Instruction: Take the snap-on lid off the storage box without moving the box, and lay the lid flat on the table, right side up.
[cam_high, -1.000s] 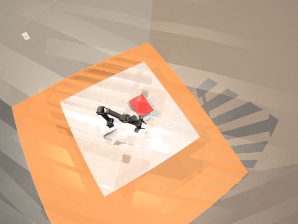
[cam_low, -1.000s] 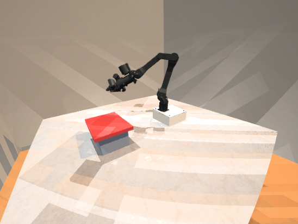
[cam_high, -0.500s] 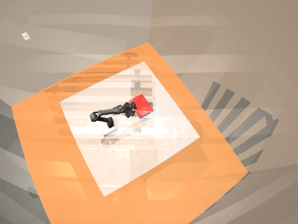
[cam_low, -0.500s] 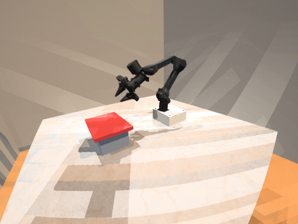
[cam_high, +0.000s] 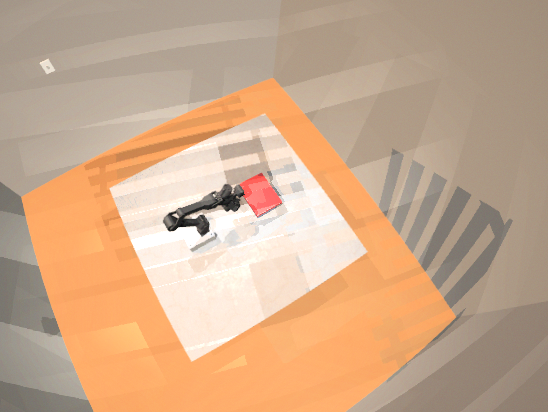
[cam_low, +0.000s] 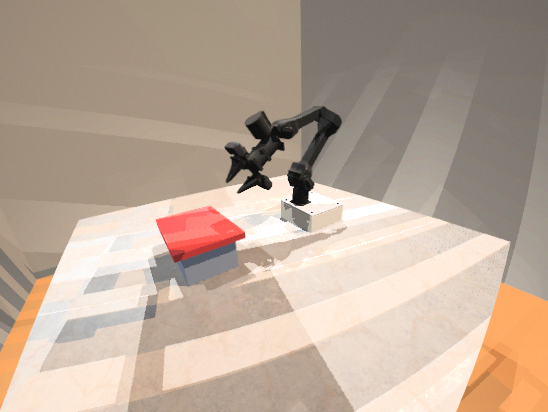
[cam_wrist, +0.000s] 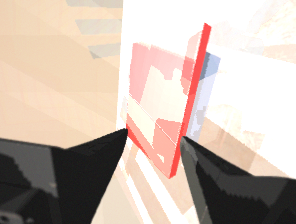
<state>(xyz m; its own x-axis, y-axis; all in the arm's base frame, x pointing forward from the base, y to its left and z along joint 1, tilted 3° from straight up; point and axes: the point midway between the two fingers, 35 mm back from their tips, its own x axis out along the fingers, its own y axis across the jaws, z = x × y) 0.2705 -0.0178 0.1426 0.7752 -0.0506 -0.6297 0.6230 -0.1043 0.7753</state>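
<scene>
My gripper tip is 12 cm short of the red lid, 9 cm above it and 1 cm to the left of it. Round my gripper tip: grey-blue storage box 14 cm below, 12 cm ahead, 1 cm to the right.
</scene>
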